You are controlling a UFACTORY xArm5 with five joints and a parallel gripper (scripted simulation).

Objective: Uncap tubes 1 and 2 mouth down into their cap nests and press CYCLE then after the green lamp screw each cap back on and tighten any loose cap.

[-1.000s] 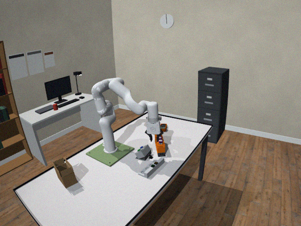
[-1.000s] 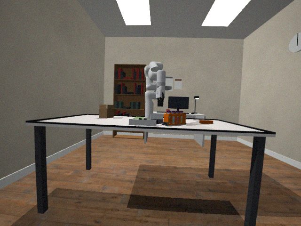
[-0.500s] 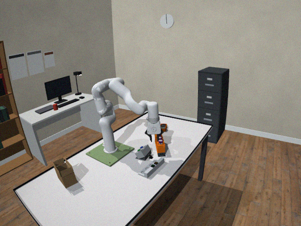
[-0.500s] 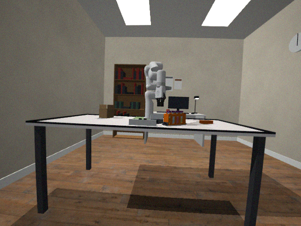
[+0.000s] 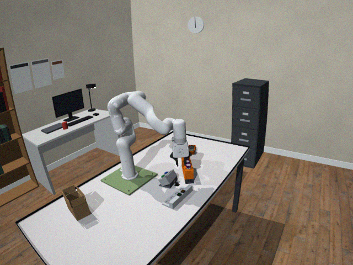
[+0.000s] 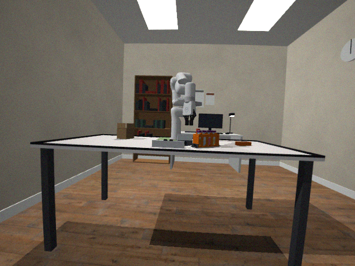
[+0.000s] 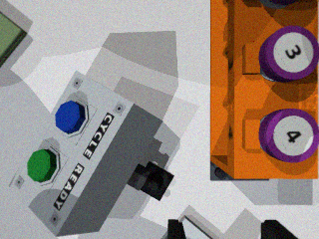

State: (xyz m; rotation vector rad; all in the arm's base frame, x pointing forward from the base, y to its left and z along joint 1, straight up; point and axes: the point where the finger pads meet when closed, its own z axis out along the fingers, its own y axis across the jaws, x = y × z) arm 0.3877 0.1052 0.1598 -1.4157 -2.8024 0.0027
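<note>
Right now my hand is 80 mm past the purple cap marked 1, 200 mm to the right of it and 60 mm above it. The rest, counted from my hand: grey key housing: 100 mm behind, 30 mm to the right, 120 mm below; cap 4: 10 mm ahead, 80 mm to the left, 60 mm below; blue cycle key: 120 mm behind, 10 mm to the right, 110 mm below.
</note>
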